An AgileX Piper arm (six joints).
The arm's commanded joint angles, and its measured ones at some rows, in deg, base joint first. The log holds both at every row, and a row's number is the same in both.
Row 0, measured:
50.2 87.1 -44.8 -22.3 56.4 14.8
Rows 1 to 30, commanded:
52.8 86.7 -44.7 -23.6 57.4 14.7
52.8 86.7 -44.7 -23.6 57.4 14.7
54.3 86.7 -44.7 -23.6 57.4 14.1
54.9 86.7 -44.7 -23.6 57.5 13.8
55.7 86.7 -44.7 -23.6 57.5 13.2
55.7 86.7 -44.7 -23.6 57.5 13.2
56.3 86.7 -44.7 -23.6 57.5 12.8
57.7 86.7 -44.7 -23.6 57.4 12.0
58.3 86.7 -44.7 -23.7 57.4 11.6
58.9 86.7 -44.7 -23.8 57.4 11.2
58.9 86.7 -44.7 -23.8 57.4 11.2
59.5 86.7 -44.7 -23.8 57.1 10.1
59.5 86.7 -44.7 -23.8 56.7 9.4
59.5 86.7 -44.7 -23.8 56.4 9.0
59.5 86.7 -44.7 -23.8 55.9 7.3
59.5 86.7 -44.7 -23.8 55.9 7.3
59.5 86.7 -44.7 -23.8 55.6 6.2
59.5 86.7 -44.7 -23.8 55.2 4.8
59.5 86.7 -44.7 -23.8 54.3 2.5
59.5 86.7 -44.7 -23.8 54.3 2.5
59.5 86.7 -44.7 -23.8 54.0 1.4
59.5 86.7 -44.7 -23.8 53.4 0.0
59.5 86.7 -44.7 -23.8 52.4 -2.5
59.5 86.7 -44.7 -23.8 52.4 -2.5
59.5 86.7 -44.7 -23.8 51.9 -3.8
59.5 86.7 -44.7 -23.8 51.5 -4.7
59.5 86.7 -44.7 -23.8 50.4 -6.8
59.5 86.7 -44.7 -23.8 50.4 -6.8
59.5 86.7 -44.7 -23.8 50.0 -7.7
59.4 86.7 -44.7 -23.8 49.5 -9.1
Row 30, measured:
59.2 87.1 -44.8 -22.5 50.5 -5.2
